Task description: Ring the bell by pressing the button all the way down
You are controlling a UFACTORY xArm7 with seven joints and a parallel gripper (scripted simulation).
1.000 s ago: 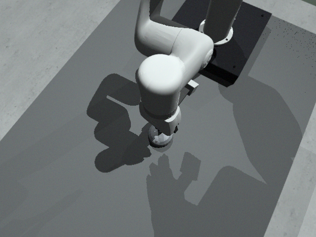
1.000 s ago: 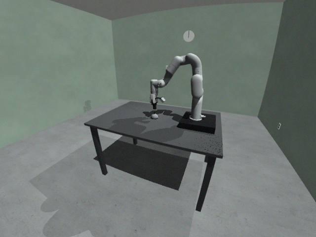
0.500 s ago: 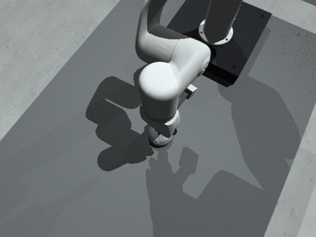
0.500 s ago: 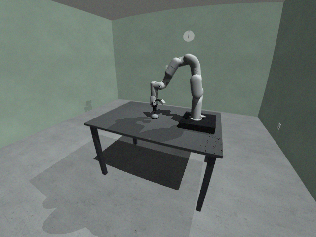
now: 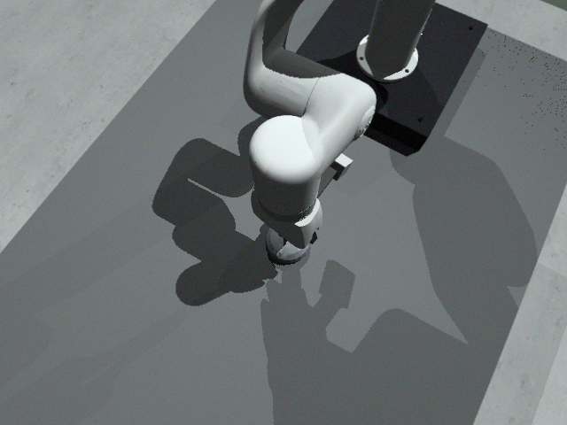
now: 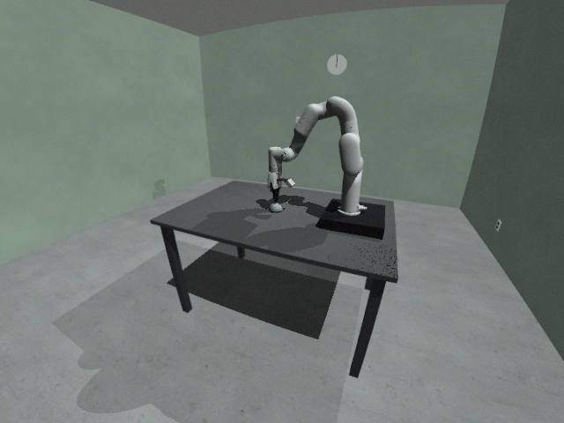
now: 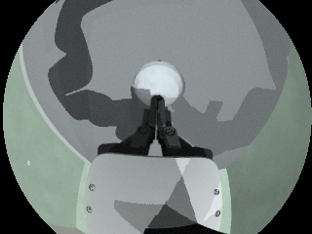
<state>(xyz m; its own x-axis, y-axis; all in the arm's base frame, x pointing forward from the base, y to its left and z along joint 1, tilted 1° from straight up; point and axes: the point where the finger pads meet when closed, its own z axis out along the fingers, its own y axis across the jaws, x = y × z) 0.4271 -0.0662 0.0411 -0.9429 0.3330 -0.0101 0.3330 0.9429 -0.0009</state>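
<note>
My gripper is now 4 cm above the bell button. Also, from my hand: bell 5 cm below.
</note>
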